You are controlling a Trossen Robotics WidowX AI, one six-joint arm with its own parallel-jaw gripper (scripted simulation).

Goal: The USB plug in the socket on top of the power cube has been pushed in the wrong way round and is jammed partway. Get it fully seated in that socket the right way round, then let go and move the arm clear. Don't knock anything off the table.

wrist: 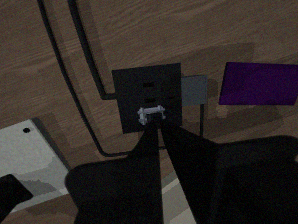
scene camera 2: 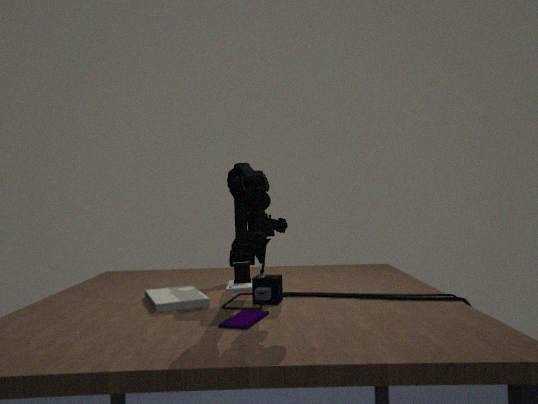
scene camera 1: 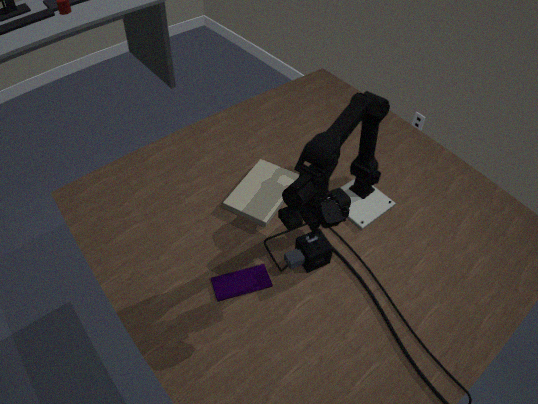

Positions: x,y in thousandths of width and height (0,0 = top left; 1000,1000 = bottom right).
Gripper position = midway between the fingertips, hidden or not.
Note:
In view: my gripper (scene camera 1: 583,571), a cream book-like slab (scene camera 1: 480,489), a purple flat card (scene camera 1: 462,694) and a black power cube (scene camera 2: 510,697).
My gripper also shows in the wrist view (wrist: 529,556) and in scene camera 2 (scene camera 2: 488,652).

